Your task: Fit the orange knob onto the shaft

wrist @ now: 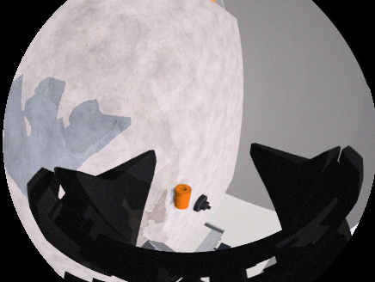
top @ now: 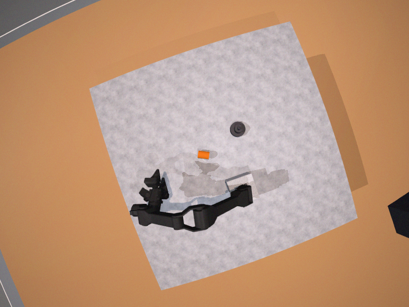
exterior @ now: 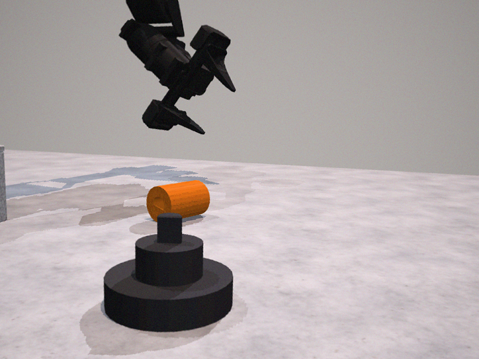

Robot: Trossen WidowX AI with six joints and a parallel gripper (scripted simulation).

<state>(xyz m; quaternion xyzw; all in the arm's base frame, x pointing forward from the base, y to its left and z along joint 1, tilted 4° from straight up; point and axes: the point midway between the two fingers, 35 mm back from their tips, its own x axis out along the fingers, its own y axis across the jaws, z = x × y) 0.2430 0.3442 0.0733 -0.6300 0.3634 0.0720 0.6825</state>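
The orange knob is 230 mm to the right of my gripper tip, 90 mm below it and 10 mm behind it. The rest, counted from my gripper tip: round pedestal 460 mm to the right, 80 mm below, 40 mm ahead.
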